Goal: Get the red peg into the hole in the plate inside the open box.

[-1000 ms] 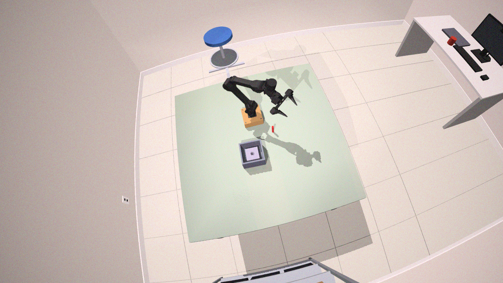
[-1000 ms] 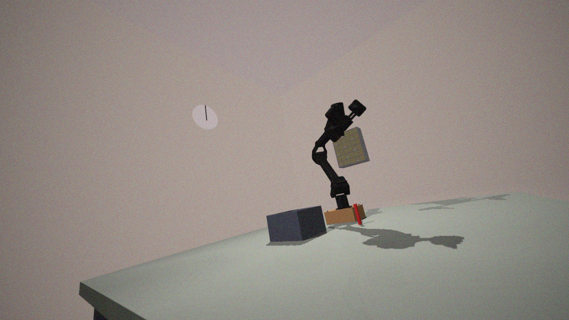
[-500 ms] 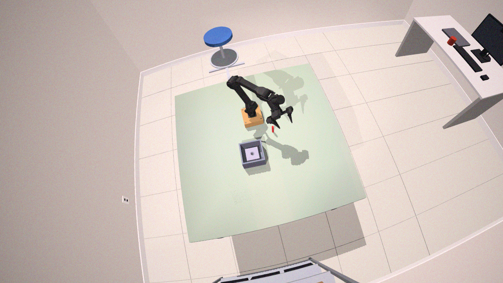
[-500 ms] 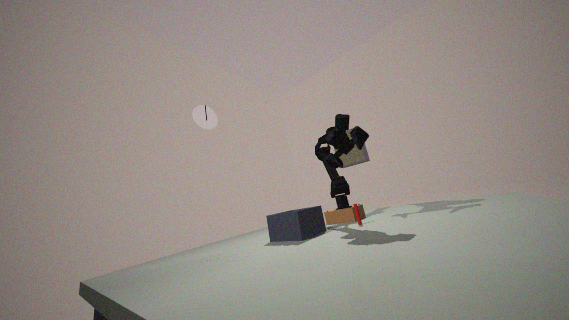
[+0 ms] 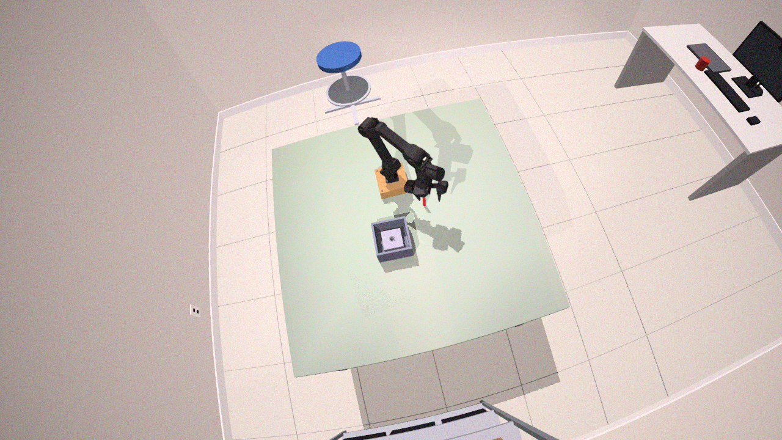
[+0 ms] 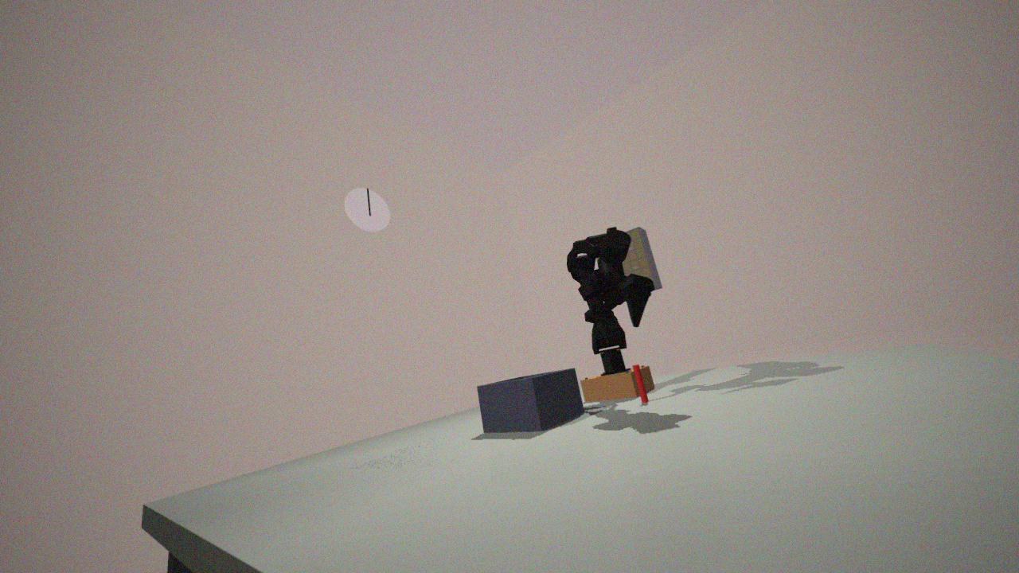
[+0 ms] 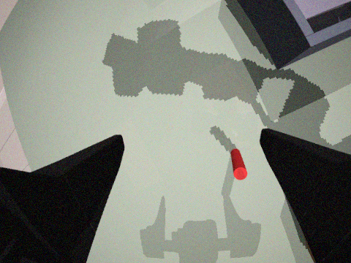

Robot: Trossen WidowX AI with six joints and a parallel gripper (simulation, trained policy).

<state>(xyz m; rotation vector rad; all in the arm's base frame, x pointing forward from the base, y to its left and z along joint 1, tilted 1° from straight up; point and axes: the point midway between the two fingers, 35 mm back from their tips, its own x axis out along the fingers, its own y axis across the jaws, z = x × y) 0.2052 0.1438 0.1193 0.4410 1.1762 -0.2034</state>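
Right now my gripper tip is 110 mm above the red peg, 60 mm past it and 10 mm to the left of it. The rest, counted from my gripper tip: dark box 200 mm to the right, 120 mm below, 110 mm ahead; then pale plate 200 mm to the right, 110 mm ahead, 100 mm below.
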